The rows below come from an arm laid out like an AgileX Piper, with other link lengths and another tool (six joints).
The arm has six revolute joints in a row. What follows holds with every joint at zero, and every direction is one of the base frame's.
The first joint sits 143.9 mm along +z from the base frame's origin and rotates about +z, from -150 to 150 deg.
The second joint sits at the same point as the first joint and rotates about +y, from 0 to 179.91 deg.
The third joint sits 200.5 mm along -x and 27.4 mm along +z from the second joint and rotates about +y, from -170 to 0 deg.
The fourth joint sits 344.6 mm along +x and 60.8 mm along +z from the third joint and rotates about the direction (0.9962, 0, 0.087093), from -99.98 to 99.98 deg.
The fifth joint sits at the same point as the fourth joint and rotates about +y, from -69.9 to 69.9 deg.
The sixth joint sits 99.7 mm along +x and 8.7 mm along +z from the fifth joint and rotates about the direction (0.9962, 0, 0.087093), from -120 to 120 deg.
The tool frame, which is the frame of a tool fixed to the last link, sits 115.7 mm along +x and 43 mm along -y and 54.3 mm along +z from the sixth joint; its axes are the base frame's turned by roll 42.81, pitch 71.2 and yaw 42.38 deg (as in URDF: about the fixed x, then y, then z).
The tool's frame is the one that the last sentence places.
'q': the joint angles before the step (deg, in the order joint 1, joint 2, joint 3, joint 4, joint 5, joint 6). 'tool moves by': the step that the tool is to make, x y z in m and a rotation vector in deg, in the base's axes. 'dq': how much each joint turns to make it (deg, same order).
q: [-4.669, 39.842, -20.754, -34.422, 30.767, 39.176]
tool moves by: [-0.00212, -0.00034, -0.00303, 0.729, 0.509, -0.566]
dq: [-0.001, 0.000, -0.001, 0.804, 0.684, -0.003]
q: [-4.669, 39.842, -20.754, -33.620, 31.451, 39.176]
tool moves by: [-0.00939, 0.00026, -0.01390, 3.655, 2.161, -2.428]
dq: [0.000, -0.001, 0.000, 3.955, 2.879, 0.000]
